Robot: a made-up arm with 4 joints.
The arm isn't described. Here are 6 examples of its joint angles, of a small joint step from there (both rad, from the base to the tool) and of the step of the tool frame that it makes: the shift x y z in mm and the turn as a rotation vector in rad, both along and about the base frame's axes.
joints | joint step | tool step
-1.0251 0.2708 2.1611 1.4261 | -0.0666 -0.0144 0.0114 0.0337 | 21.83 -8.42 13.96 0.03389 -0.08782 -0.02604
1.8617 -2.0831 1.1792 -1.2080 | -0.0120 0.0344 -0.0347 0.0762 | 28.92 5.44 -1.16 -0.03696 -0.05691 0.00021
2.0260 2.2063 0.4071 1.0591 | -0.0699 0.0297 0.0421 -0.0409 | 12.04 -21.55 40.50 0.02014 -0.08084 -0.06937
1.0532 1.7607 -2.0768 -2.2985 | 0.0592 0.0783 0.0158 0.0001 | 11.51 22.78 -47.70 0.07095 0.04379 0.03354
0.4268 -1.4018 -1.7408 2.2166 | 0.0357 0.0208 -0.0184 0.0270 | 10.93 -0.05 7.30 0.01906 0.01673 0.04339
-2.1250 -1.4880 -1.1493 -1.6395 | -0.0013 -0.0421 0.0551 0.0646 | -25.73 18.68 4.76 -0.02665 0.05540 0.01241
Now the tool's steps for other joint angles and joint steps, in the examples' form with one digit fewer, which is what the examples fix.
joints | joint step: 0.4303 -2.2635 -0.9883 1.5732 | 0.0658 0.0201 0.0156 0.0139
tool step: 24.0 -10.2 14.1 0.0283 0.0730 0.0212
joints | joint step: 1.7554 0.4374 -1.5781 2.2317 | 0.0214 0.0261 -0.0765 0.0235
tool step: -8.8 3.4 -0.8 0.0352 0.0537 -0.0776
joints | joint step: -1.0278 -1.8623 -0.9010 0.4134 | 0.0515 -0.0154 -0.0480 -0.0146
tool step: 1.9 17.8 13.3 0.0107 0.0082 -0.0336
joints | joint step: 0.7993 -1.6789 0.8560 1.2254 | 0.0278 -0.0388 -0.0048 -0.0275
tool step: 13.5 -6.3 -11.8 -0.0259 0.0253 0.0010
